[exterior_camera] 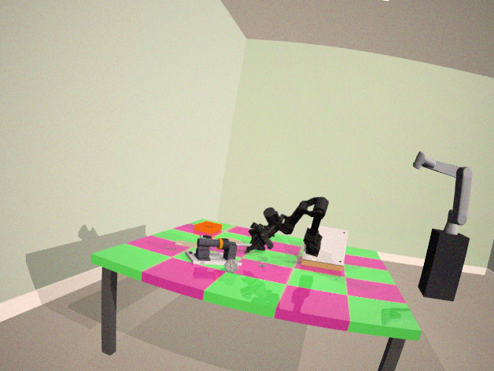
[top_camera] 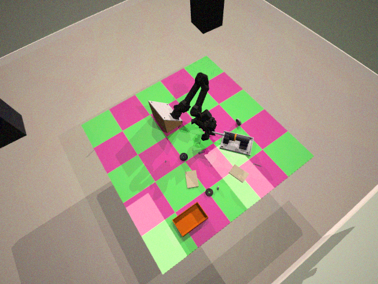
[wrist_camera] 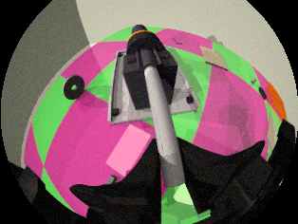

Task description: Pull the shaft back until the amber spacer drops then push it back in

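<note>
Now: gripper tip 5 cm short of the grey shaft, 4 cm to the right of it and 2 cm below it. Round my gripper tip: grey gear: 22 cm to the left, 3 cm below, 1 cm behind; then amber spacer: 11 cm ahead, 10 cm to the left, 2 cm above; then orange tray: 47 cm to the right, 41 cm ahead, 5 cm below.
</note>
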